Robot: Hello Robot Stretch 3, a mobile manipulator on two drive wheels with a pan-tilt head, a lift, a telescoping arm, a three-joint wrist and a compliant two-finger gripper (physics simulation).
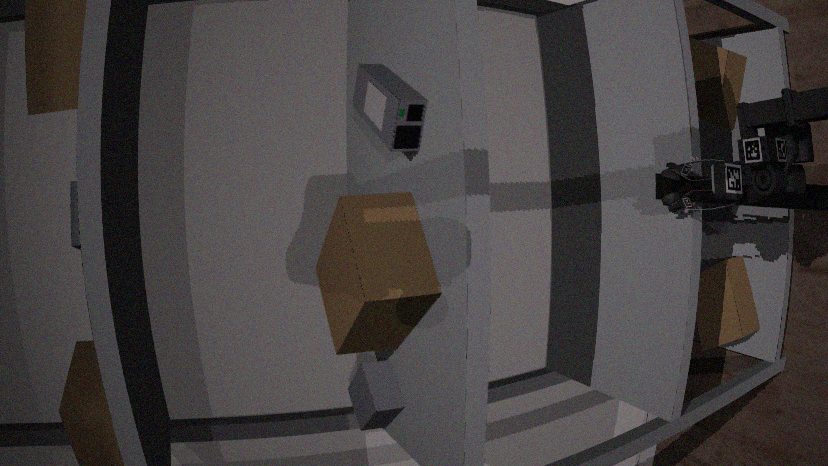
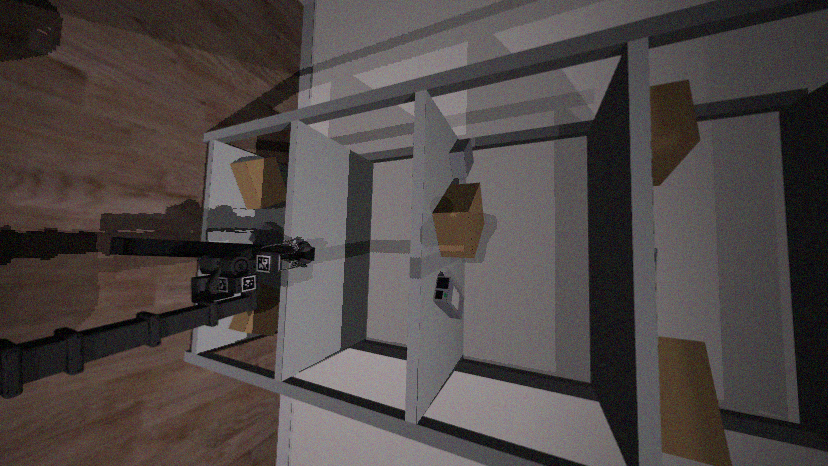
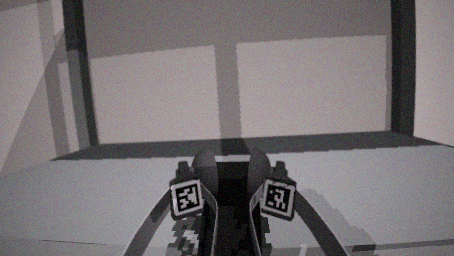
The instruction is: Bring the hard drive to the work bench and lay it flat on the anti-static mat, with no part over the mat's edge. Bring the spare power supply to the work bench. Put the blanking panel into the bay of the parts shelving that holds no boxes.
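Frame: origin at the robot's base, x ahead, y left, z up, level; metres.
Where they show: gripper, fingertip midpoint: [image 1: 663, 188] [image 2: 309, 253].
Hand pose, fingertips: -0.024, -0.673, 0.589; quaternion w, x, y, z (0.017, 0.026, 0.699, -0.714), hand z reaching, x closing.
Each offset is from my fingertips to the top centre of the thing, as dx, dy, dz. Level surfaces: height alone.
My gripper [image 1: 672, 186] [image 2: 301, 252] [image 3: 230, 166] is shut on the black blanking panel [image 1: 661, 186] [image 2: 310, 252] [image 3: 233, 210]. It is at the front of the bay that holds no boxes in the parts shelving [image 1: 478, 347] [image 2: 412, 347], low over that bay's board {dz -0.055} [image 1: 643, 289] [image 2: 318, 202] [image 3: 100, 200]. Whether the panel touches the board cannot be told. A grey unit {-0.142, -0.146, +0.442} [image 1: 385, 107] [image 2: 447, 296] with a white label, green mark and black squares, apparently the power supply, is on the board above. I cannot identify the hard drive. The work bench and mat do not show.
A carton {+0.105, -0.173, +0.502} [image 1: 382, 248] [image 2: 459, 228] and a plain grey block {+0.323, -0.291, +0.452} [image 1: 376, 393] [image 2: 461, 159] share the grey unit's board. Cartons {+0.288, -0.178, -0.412} [image 1: 730, 301] [image 2: 257, 182] stand in the bay below the gripper. More cartons {-0.269, -0.074, +0.959} [image 1: 52, 57] [image 2: 689, 393] stand in the bay above.
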